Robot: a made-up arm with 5 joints.
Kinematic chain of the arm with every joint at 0, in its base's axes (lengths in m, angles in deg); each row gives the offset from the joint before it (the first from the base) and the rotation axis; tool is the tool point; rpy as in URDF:
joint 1: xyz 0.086 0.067 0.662 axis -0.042 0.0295 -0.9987
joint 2: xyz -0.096 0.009 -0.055 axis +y
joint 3: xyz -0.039 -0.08 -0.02 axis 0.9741 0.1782 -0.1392
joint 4: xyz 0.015 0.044 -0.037 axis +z
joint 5: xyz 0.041 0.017 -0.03 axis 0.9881 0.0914 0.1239
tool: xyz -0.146 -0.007 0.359 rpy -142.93 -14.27 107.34
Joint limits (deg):
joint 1: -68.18..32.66
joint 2: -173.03..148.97
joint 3: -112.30..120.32
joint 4: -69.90..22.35
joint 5: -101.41..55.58
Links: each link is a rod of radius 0.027 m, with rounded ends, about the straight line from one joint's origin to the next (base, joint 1, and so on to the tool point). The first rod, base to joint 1, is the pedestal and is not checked.
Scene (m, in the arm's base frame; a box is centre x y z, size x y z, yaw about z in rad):
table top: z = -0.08
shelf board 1: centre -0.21 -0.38 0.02 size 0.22 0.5 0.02 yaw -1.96
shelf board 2: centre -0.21 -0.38 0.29 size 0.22 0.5 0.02 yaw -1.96
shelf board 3: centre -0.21 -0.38 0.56 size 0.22 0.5 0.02 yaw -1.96
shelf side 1: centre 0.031 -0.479 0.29 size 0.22 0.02 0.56 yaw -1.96
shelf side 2: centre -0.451 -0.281 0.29 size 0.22 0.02 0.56 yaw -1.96
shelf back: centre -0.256 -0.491 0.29 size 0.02 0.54 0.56 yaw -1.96
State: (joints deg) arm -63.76 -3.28 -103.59 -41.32 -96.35
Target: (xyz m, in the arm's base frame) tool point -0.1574 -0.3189 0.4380
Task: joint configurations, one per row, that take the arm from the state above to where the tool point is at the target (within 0.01 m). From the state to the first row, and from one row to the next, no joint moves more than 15 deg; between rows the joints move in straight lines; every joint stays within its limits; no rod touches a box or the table.
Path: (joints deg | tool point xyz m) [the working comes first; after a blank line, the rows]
Joints at the target: -68.18 46.50 -86.33 -4.71 -51.86
Straight joint move there: touches shelf board 2.

1: -64.87 10.23 -90.49 -48.46 -86.18 | 0.1507 0.1192 0.1991
2: -65.97 23.74 -77.40 -55.61 -76.00 | -0.0057 0.0956 0.2217
3: -67.08 37.25 -64.30 -62.76 -65.83 | -0.1119 0.0904 0.2968
4: -68.18 50.76 -51.21 -69.90 -55.66 | -0.1550 0.1130 0.3851
5: -68.18 49.91 -58.23 -56.86 -54.90 | -0.2003 0.0286 0.3782
6: -68.18 49.05 -65.26 -43.82 -54.14 | -0.2210 -0.0646 0.3778
7: -68.18 48.20 -72.28 -30.78 -53.38 | -0.2181 -0.1585 0.3866
8: -68.18 47.35 -79.31 -17.74 -52.62 | -0.1950 -0.2454 0.4064
9: -68.18 46.50 -86.33 -4.71 -51.86 | -0.1574 -0.3189 0.4380

